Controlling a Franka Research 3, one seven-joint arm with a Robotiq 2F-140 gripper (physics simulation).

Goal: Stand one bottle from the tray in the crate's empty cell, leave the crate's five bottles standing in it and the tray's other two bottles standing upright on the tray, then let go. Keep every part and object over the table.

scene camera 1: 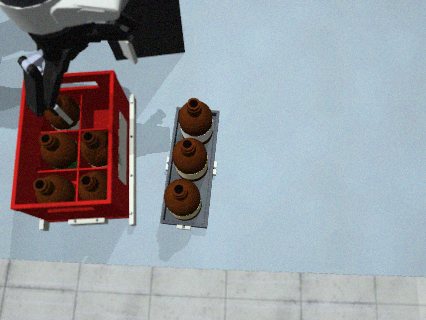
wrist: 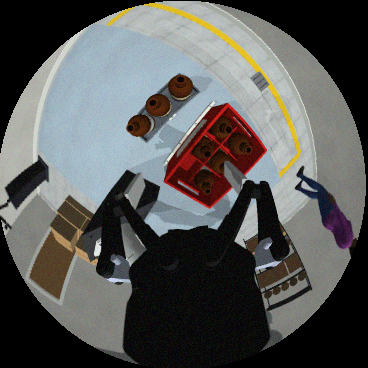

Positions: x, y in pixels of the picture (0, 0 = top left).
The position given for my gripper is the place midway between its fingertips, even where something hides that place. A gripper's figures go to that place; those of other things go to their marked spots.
Scene:
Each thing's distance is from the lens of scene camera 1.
my gripper (scene camera 1: 99, 87): 67 cm
brown bottle (scene camera 1: 195, 117): 80 cm
white rail (scene camera 1: 132, 145): 90 cm
The marked spots on the white rail and the brown bottle are 18 cm apart.

